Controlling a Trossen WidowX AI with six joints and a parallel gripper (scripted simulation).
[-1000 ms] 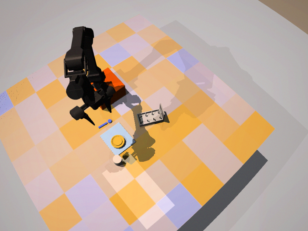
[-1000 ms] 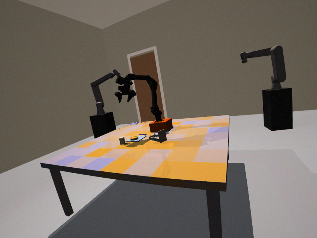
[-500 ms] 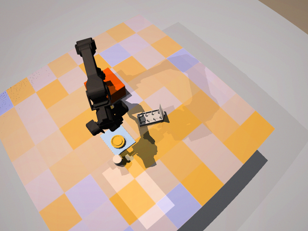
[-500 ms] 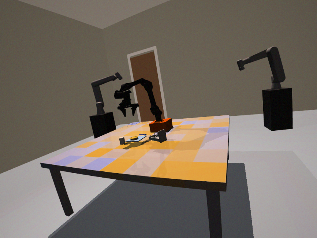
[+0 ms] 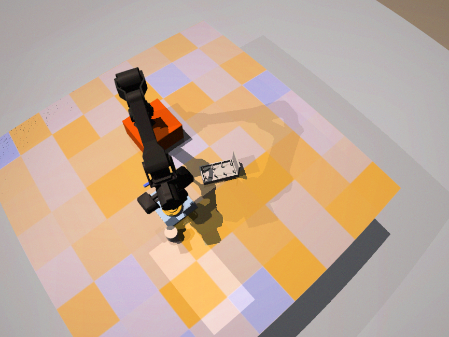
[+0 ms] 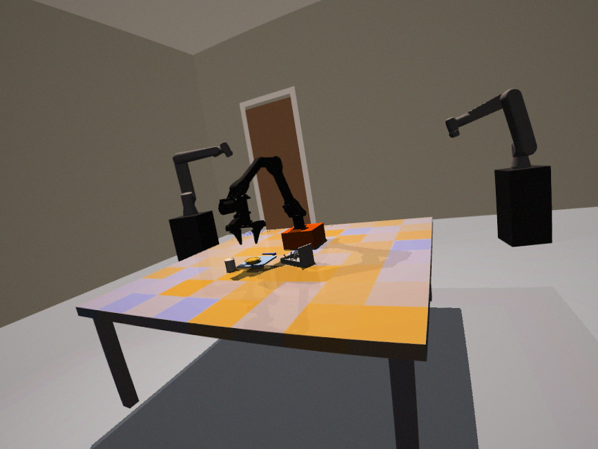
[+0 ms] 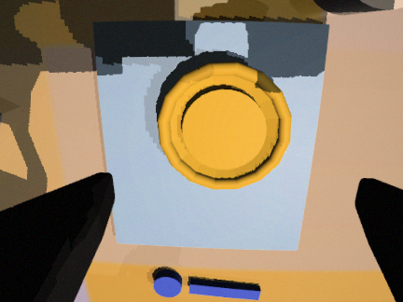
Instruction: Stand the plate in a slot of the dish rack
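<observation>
Right now the plate is 80 mm below my gripper tip. From my gripper tip the other things lie so: white cup 70 mm to the right, 70 mm below, 70 mm ahead; then blue spoon 130 mm behind, 90 mm below, 40 mm to the left; then grey dish rack 230 mm to the left, 70 mm below, 40 mm ahead.
</observation>
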